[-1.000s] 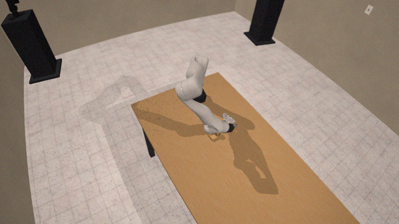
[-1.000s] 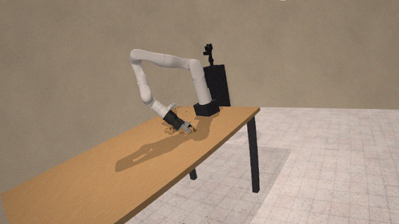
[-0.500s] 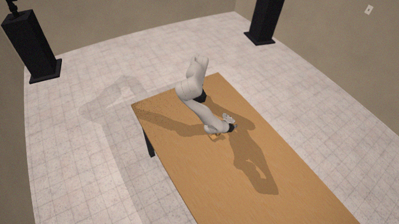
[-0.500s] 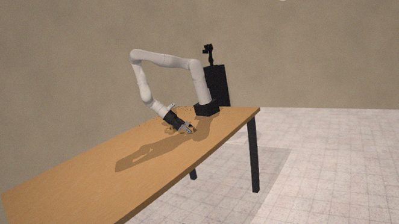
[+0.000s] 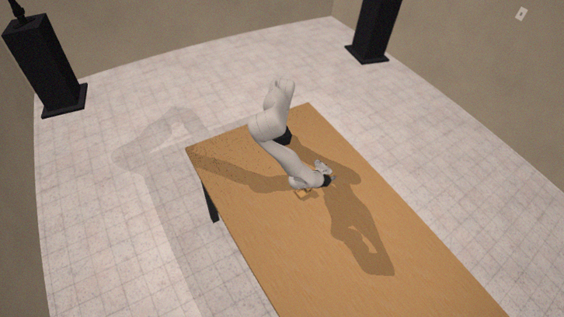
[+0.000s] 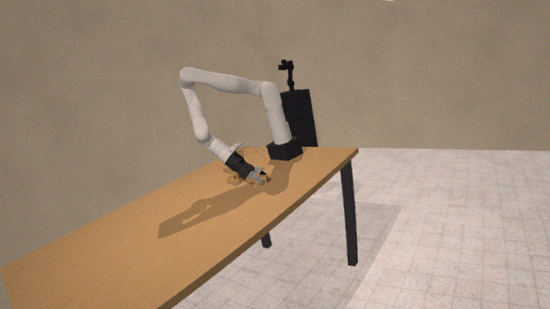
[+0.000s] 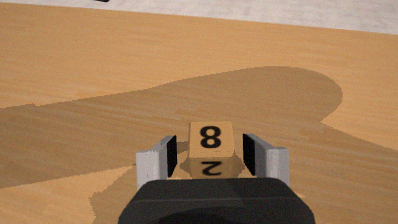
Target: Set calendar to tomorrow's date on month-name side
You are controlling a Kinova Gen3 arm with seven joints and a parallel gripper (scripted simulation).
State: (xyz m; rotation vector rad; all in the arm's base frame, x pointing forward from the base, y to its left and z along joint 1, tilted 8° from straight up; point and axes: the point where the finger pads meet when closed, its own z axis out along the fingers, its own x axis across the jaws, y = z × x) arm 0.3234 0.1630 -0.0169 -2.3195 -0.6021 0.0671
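Now: hand 1 cm to the right of the wooden date cube and 1 cm above it. The rest, counted from my hand: wooden tray 15 cm to the right, 4 cm ahead, 2 cm below.
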